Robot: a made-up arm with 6 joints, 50 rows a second.
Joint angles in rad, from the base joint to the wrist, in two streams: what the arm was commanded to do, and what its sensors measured. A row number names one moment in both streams.
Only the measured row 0 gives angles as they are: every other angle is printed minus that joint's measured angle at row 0.
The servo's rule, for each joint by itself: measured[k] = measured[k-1] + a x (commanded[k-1-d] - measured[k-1]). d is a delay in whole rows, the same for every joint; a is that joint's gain. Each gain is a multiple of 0.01, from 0.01 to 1. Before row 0 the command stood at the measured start. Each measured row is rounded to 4 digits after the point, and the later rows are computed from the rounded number. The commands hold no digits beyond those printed.
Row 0, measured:
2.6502, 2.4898, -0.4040, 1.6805, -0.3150, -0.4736
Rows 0 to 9, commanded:
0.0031, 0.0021, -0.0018, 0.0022, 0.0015, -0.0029
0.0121, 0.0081, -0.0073, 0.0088, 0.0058, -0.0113
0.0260, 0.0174, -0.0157, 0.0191, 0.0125, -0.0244
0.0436, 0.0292, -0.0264, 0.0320, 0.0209, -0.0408
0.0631, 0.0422, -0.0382, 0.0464, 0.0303, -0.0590
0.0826, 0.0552, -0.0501, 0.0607, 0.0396, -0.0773
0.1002, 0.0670, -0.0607, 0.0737, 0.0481, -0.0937
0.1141, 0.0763, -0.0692, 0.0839, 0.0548, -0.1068
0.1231, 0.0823, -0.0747, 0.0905, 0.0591, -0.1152
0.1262, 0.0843, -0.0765, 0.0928, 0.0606, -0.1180
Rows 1 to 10, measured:
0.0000, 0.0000, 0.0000, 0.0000, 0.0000, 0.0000
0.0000, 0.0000, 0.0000, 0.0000, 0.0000, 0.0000
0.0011, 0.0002, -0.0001, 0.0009, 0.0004, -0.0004
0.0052, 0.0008, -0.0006, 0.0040, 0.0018, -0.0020
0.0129, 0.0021, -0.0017, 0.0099, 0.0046, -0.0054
0.0243, 0.0043, -0.0034, 0.0185, 0.0088, -0.0107
0.0387, 0.0073, -0.0058, 0.0294, 0.0144, -0.0179
0.0549, 0.0111, -0.0089, 0.0416, 0.0210, -0.0268
0.0717, 0.0156, -0.0125, 0.0541, 0.0280, -0.0368
0.0874, 0.0205, -0.0165, 0.0657, 0.0350, -0.0473
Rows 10 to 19, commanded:
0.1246, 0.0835, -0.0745, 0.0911, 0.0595, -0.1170
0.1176, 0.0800, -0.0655, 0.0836, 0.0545, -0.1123
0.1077, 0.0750, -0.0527, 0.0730, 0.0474, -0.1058
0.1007, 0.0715, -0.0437, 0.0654, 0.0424, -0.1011
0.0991, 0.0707, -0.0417, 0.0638, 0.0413, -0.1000
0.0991, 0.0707, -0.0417, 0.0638, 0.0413, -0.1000
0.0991, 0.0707, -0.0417, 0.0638, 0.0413, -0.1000
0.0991, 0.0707, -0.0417, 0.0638, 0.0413, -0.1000
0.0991, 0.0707, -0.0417, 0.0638, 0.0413, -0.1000
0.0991, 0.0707, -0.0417, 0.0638, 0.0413, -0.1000
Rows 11 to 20, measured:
0.1006, 0.0254, -0.0206, 0.0754, 0.0413, -0.0575
0.1101, 0.0301, -0.0245, 0.0822, 0.0463, -0.0666
0.1155, 0.0344, -0.0280, 0.0857, 0.0497, -0.0742
0.1163, 0.0380, -0.0306, 0.0849, 0.0509, -0.0799
0.1131, 0.0410, -0.0321, 0.0803, 0.0500, -0.0838
0.1085, 0.0434, -0.0329, 0.0745, 0.0480, -0.0864
0.1050, 0.0456, -0.0335, 0.0703, 0.0463, -0.0884
0.1028, 0.0476, -0.0341, 0.0678, 0.0450, -0.0901
0.1014, 0.0494, -0.0346, 0.0662, 0.0440, -0.0916
0.1005, 0.0511, -0.0351, 0.0653, 0.0433, -0.0929

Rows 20 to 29, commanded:
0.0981, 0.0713, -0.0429, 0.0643, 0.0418, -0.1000
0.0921, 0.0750, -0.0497, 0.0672, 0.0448, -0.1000
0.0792, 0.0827, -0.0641, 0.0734, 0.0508, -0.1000
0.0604, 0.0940, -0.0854, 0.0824, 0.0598, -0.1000
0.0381, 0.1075, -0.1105, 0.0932, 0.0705, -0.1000
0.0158, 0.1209, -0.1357, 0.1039, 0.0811, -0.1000
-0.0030, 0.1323, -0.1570, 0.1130, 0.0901, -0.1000
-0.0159, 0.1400, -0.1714, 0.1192, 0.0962, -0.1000
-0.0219, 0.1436, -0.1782, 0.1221, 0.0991, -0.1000
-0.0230, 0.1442, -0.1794, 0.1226, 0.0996, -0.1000
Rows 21 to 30, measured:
0.1000, 0.0527, -0.0356, 0.0647, 0.0428, -0.0940
0.0997, 0.0541, -0.0360, 0.0643, 0.0424, -0.0949
0.0991, 0.0555, -0.0365, 0.0643, 0.0422, -0.0957
0.0965, 0.0571, -0.0374, 0.0654, 0.0429, -0.0963
0.0901, 0.0591, -0.0393, 0.0685, 0.0450, -0.0969
0.0791, 0.0619, -0.0425, 0.0739, 0.0488, -0.0974
0.0639, 0.0655, -0.0473, 0.0814, 0.0544, -0.0978
0.0461, 0.0699, -0.0535, 0.0902, 0.0613, -0.0981
0.0279, 0.0749, -0.0607, 0.0991, 0.0688, -0.0984
0.0117, 0.0801, -0.0684, 0.1069, 0.0759, -0.0986

